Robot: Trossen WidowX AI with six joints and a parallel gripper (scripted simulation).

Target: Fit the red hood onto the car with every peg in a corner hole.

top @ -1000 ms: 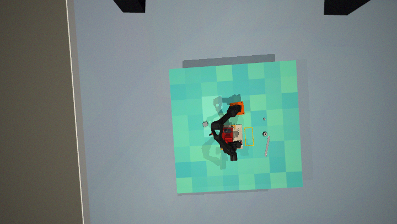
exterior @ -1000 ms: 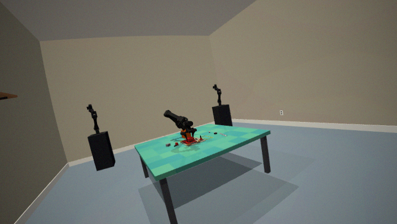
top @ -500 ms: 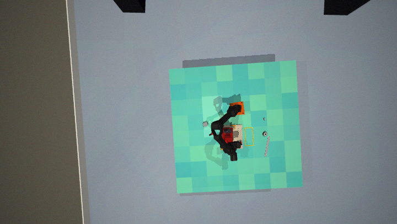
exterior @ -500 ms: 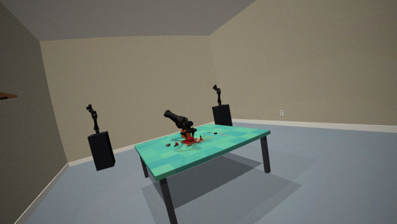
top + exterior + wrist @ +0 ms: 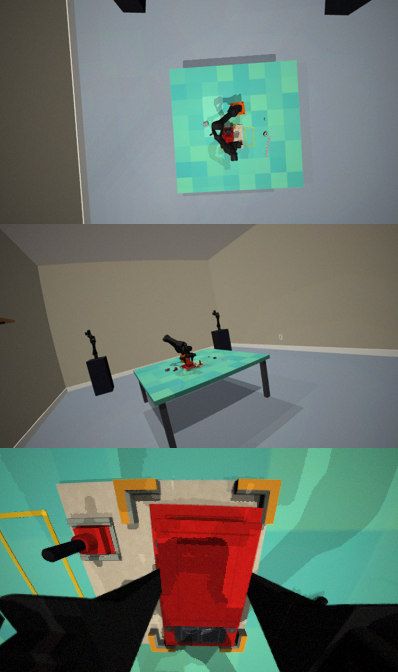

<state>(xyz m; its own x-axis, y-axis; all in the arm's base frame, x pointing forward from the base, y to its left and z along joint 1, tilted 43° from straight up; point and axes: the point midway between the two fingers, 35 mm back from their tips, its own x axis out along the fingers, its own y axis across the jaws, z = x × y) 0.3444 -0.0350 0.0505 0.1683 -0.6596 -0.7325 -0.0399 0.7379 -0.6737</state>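
Now: gripper tip right at the red hood. From my gripper tip the other things lie so: grey rod 3 cm ahead, 41 cm to the left, 5 cm below; wheel 9 cm behind, 38 cm to the left, 4 cm below.
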